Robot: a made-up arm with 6 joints. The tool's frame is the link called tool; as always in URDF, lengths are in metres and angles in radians. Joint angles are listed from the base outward. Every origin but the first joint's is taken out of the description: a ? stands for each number. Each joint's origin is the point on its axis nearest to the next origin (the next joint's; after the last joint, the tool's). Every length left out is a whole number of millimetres.
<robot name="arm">
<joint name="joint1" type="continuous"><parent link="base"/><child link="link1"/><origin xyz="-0.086 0.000 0.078" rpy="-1.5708 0.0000 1.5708"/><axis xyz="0 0 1"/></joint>
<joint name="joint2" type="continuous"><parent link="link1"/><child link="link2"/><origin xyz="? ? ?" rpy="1.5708 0.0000 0.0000"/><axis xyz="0 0 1"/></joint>
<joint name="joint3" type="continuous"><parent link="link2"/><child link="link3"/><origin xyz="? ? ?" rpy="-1.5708 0.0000 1.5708"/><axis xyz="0 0 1"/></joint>
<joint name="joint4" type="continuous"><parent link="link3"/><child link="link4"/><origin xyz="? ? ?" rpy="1.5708 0.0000 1.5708"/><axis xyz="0 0 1"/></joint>
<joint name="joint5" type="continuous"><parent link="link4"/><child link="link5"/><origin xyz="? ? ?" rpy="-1.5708 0.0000 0.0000"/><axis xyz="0 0 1"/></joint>
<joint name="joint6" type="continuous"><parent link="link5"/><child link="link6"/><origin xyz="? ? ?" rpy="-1.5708 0.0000 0.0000"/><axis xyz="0 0 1"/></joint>
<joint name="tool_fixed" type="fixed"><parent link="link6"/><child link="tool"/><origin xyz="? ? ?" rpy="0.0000 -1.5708 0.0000"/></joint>
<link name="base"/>
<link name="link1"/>
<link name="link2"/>
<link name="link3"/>
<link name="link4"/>
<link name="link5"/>
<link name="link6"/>
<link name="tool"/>
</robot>
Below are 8 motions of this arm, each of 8 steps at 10 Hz.
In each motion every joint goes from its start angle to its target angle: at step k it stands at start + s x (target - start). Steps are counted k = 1, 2, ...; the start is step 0. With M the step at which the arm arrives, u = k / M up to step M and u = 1 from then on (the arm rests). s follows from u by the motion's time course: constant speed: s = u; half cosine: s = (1 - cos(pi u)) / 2; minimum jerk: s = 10 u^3 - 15 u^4 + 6 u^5.
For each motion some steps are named. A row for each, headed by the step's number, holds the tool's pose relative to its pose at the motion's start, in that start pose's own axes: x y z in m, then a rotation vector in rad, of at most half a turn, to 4 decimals.
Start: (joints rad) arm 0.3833 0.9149 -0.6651 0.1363 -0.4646 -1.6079
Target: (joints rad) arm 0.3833 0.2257 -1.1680 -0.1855 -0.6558 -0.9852
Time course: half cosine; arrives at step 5
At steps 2, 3, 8:
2: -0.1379 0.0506 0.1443 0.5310 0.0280 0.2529
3: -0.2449 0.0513 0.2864 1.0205 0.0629 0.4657
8: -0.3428 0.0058 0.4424 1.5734 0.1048 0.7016

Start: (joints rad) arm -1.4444 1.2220 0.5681 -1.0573 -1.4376 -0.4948
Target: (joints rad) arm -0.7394 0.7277 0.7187 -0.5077 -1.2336 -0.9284
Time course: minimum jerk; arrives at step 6
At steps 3, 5, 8:
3: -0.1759 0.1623 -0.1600 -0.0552 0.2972 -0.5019
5: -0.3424 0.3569 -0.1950 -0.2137 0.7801 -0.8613
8: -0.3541 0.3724 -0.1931 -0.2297 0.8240 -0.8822

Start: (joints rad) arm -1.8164 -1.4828 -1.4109 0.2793 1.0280 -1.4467
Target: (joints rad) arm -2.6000 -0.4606 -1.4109 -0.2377 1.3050 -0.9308
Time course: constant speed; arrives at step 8
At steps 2, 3, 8:
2: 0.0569 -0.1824 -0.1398 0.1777 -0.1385 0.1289
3: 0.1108 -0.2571 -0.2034 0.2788 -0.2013 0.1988
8: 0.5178 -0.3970 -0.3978 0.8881 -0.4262 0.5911

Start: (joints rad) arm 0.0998 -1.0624 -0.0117 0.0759 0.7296 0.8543
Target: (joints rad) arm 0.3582 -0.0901 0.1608 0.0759 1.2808 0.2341
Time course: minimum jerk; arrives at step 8
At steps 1, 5, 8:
1: 0.0078 -0.0107 -0.0035 -0.0015 -0.0013 0.0207
5: 0.4295 -0.2901 -0.2511 0.0730 -0.2476 0.8030
8: 0.5834 -0.2899 -0.3828 0.1912 -0.4032 0.9991

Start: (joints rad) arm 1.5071 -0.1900 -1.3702 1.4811 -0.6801 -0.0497
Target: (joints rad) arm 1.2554 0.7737 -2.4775 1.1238 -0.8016 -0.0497
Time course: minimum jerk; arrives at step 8
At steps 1, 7, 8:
1: 0.0004 -0.0113 -0.0067 -0.0188 -0.0036 0.0092
7: -0.1332 -0.7424 0.0470 -1.0822 0.4198 0.1874
8: -0.1400 -0.7507 0.0542 -1.0946 0.4365 0.1829

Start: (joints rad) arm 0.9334 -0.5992 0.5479 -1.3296 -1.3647 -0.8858
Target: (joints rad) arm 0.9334 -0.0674 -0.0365 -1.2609 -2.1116 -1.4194
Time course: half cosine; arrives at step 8
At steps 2, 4, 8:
2: -0.0006 0.0014 0.0022 -0.0080 0.1043 0.1672
4: -0.0036 -0.0031 0.0148 -0.0335 0.3002 0.6159
8: -0.0064 -0.0223 0.0439 -0.0291 0.4271 1.3203

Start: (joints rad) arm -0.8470 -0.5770 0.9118 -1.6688 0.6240 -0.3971
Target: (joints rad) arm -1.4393 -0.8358 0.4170 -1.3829 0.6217 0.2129
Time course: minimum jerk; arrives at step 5
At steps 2, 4, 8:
2: -0.1160 0.0808 0.0299 0.0043 -0.1203 -0.2258
4: -0.2930 0.3657 0.0483 0.0118 -0.3541 -0.6748
8: -0.3021 0.3996 0.0475 0.0125 -0.3758 -0.7169

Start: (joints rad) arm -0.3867 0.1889 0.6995 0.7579 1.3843 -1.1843
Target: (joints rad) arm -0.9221 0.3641 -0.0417 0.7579 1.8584 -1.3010
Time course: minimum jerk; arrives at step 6
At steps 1, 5, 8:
1: 0.0035 -0.0056 0.0130 0.0094 0.0167 -0.0019
5: 0.1937 -0.1176 0.2448 0.2406 0.5027 -0.2013
8: 0.2026 -0.1206 0.2488 0.2480 0.5226 -0.2139

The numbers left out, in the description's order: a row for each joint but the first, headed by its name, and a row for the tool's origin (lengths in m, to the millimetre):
joint2: 0.342 0.028 0.000
joint3: -0.378 -0.003 0.000
joint4: 0.141 0.389 0.000
joint5: 0.113 0.096 0.000
joint6: 0.035 -0.127 0.000
tool: -0.007 -0.005 0.000

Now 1 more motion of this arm.
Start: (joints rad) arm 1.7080 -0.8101 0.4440 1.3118 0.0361 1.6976
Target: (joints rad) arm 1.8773 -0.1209 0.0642 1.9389 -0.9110 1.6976
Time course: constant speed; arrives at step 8
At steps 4, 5, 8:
4: 0.1198 0.0328 0.0111 -0.2844 0.0991 -0.1513
5: 0.1497 0.0439 0.0099 -0.3691 0.0885 -0.1705
8: 0.2338 0.0787 -0.0060 -0.6115 -0.0381 -0.1819

